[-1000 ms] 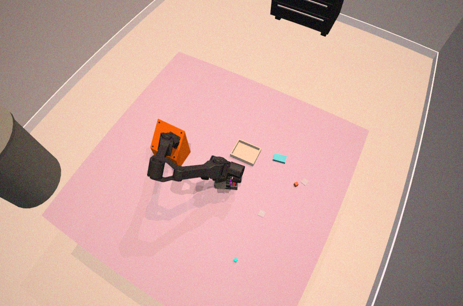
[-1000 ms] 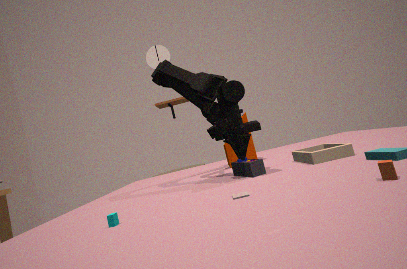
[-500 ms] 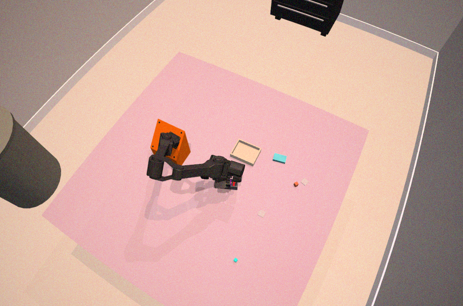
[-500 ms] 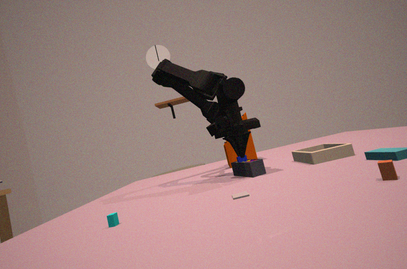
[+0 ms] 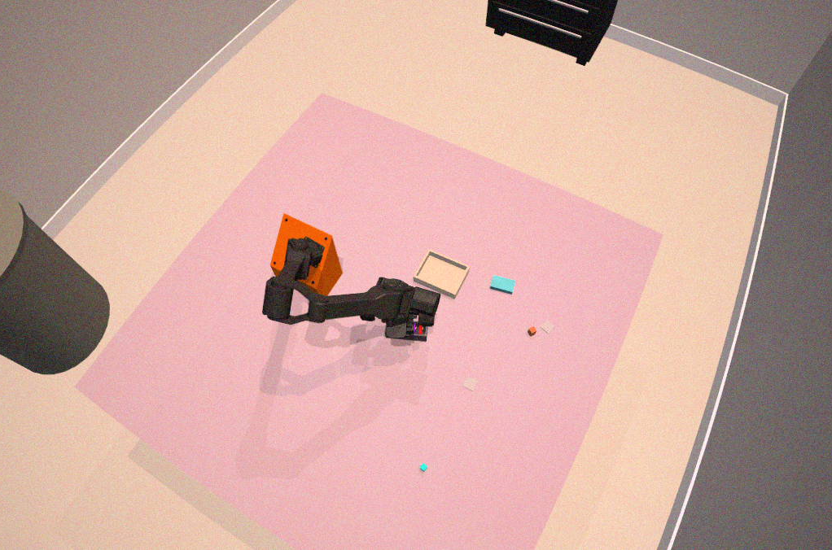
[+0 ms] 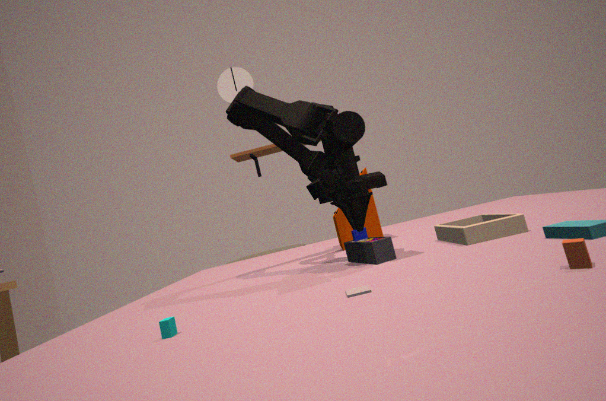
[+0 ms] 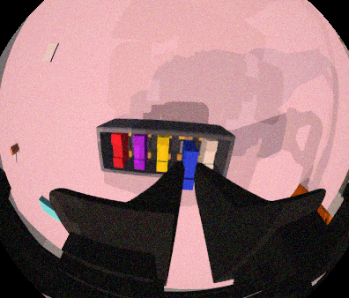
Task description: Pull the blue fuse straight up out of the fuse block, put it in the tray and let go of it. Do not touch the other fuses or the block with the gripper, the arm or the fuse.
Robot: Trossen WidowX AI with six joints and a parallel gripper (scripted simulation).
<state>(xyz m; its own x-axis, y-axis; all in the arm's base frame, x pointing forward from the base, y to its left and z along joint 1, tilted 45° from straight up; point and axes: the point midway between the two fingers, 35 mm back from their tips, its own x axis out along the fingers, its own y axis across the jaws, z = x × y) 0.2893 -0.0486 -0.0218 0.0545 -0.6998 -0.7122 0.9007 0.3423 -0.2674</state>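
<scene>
The tray is 1 cm ahead of my gripper tip, 21 cm to the left of it and 5 cm below it. Also, from my gripper tip: orange block 31 cm ahead, 18 cm to the left, 4 cm below; blue fuse 1 cm below; teal flat block 18 cm ahead, 27 cm to the left, 5 cm below.
</scene>
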